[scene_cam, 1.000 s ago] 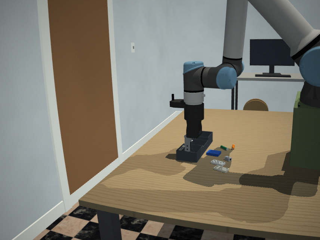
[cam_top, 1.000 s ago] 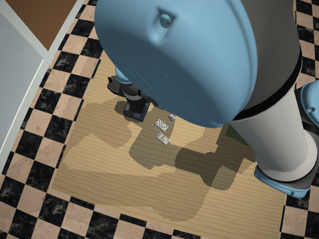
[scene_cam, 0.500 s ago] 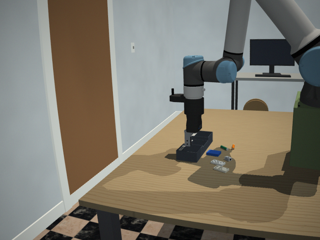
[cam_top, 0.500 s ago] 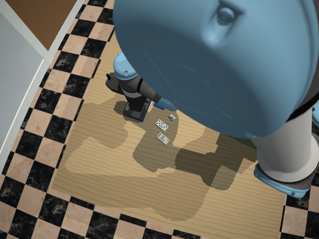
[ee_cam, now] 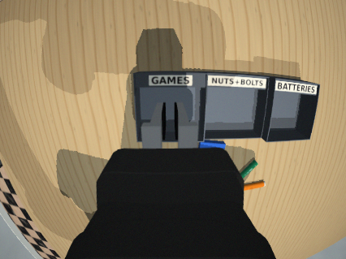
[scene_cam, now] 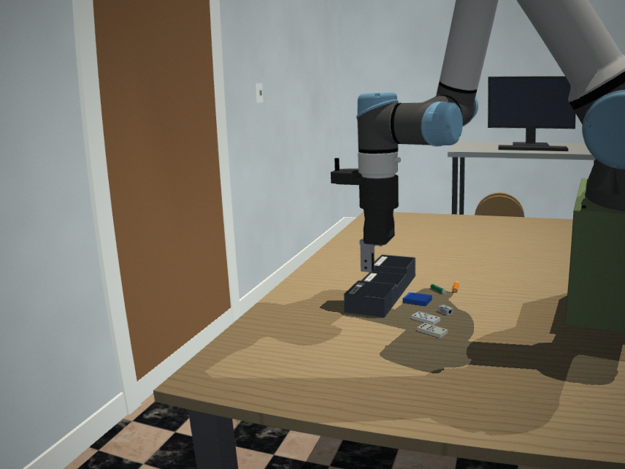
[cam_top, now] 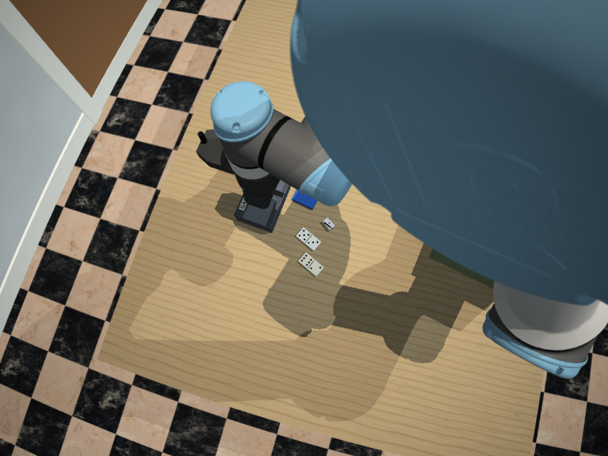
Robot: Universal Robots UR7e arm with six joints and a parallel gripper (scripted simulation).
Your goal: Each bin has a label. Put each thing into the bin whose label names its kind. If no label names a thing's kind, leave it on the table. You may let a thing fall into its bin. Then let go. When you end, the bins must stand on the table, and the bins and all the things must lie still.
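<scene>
Now: the green battery 14 cm behind my hand, 11 cm to the right of it and 9 cm below it. From my hand the other things lie so: grey metal piece: 16 cm behind, 9 cm below, 1 cm to the left; then dark three-part bin: 8 cm to the right, 7 cm below, 2 cm behind; then blue flat block: 10 cm behind, 9 cm below, 5 cm to the right.
</scene>
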